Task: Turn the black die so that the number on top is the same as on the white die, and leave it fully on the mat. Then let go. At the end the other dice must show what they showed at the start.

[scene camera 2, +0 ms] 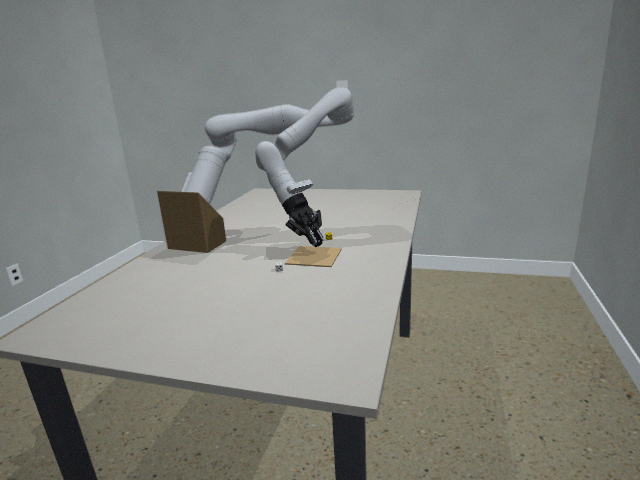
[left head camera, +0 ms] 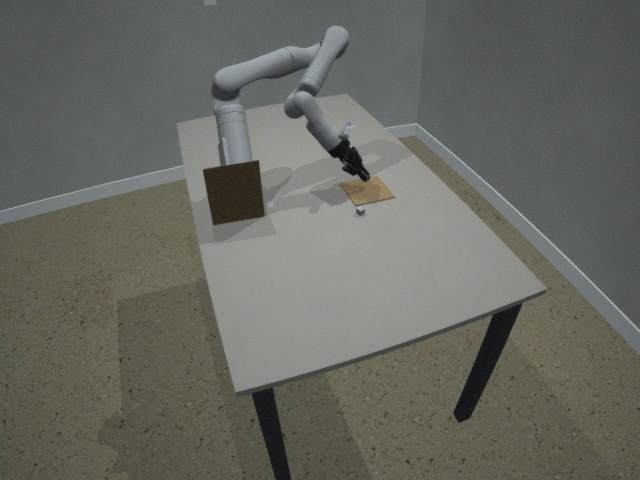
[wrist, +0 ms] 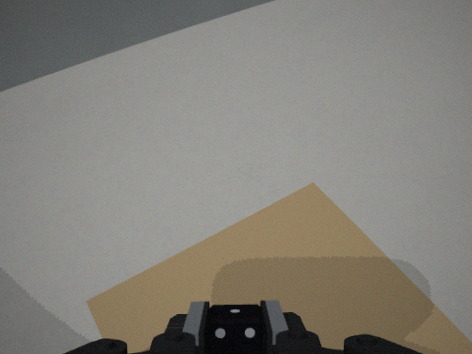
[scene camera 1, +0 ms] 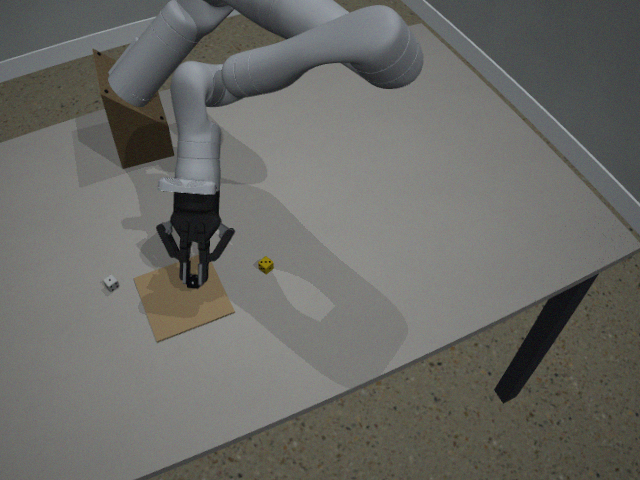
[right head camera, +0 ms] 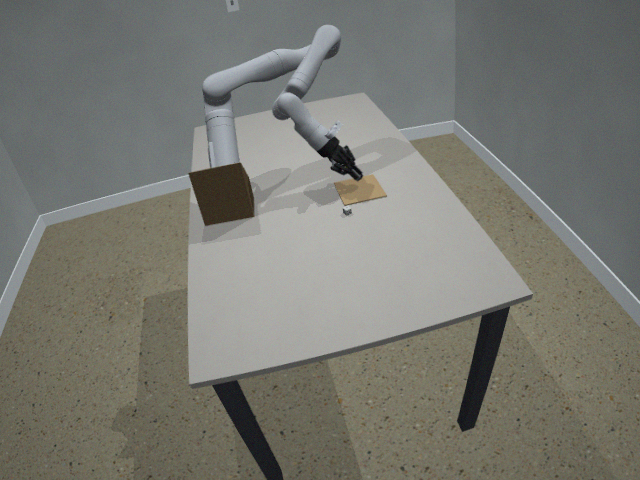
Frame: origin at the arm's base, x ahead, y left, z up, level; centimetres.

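Seen in the pictures: gripper, fingertip midpoint: (scene camera 2: pixel 318 243) (left head camera: pixel 367 177) (wrist: pixel 235 325) (scene camera 1: pixel 193 284) (right head camera: pixel 359 176); arm's base, link origin: (scene camera 2: pixel 195 203) (left head camera: pixel 238 170) (scene camera 1: pixel 127 90) (right head camera: pixel 226 172).
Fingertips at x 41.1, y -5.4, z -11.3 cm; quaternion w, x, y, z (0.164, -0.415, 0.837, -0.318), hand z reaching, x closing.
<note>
Offsets run from my fingertips to a thing's top centre.
My gripper (left head camera: pixel 364 178) (right head camera: pixel 357 177) (scene camera 1: pixel 193 277) (scene camera 2: pixel 316 242) (wrist: pixel 235 325) is tilted and shut on the black die {dy +0.3, dx -0.4, dz +1.4 cm} (scene camera 1: pixel 193 282) (wrist: pixel 235 326), holding it low over the back part of the tan mat {dy -2.1, dx -1.2, dz -3.1 cm} (left head camera: pixel 374 196) (right head camera: pixel 367 195) (scene camera 1: pixel 165 325) (scene camera 2: pixel 315 258) (wrist: pixel 275 225). In the wrist view the die's face toward the camera has two pips; the narrow face beyond it has one. The white die {dy -12.4, dx -9.4, dz -1.5 cm} (left head camera: pixel 360 210) (right head camera: pixel 346 210) (scene camera 1: pixel 110 282) (scene camera 2: pixel 279 267) lies off the mat with one pip on top. The die's underside is hidden.
A yellow die {dy +13.2, dx +1.1, dz -1.5 cm} (scene camera 1: pixel 265 265) (scene camera 2: pixel 328 236) lies on the table on the other side of the mat from the white die. A brown wedge-shaped block (left head camera: pixel 235 193) (right head camera: pixel 224 196) (scene camera 1: pixel 139 136) (scene camera 2: pixel 186 222) stands near the arm's base.
</note>
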